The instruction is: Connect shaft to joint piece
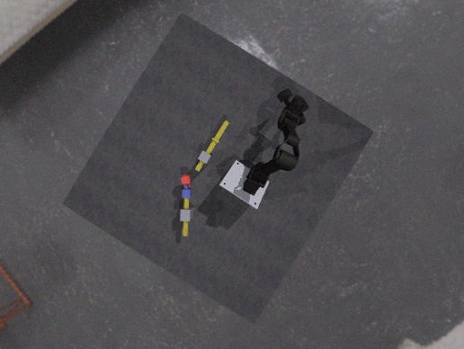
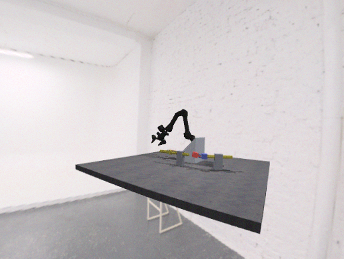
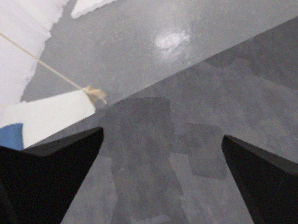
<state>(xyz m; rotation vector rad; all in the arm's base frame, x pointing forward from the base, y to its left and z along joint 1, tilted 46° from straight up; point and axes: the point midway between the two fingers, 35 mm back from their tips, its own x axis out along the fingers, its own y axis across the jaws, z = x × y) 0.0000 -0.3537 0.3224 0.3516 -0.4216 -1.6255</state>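
Right now my gripper tip is 30 cm short of the red square joint piece, 62 cm to the right of it and 2 cm above it.
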